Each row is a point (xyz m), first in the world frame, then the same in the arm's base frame.
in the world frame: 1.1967 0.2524 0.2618
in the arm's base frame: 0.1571 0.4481 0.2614
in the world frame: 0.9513 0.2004 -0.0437
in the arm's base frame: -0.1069 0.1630 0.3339
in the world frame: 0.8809 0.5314 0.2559
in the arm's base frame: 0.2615 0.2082 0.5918
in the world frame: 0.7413 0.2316 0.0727
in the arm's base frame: 0.0470 -0.0185 0.3785
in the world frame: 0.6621 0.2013 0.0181
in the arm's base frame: 0.0015 -0.1085 0.3786
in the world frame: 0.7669 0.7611 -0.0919
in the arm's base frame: -0.0077 0.1110 0.9154
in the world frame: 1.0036 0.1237 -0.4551
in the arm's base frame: -0.5281 0.1468 0.3479
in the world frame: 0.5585 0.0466 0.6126
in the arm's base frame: 0.5605 -0.1744 0.1118
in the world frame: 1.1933 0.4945 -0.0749
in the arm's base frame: -0.1175 0.4618 0.5719
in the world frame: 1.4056 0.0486 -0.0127
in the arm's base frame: -0.1844 0.5694 0.0905
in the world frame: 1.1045 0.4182 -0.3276
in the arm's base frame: -0.3619 0.3283 0.5772
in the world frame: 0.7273 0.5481 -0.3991
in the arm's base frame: -0.3409 -0.0136 0.7938
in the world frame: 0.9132 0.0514 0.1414
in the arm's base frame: 0.0475 0.1132 0.1562
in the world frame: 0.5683 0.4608 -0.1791
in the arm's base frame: -0.1199 -0.1614 0.6909
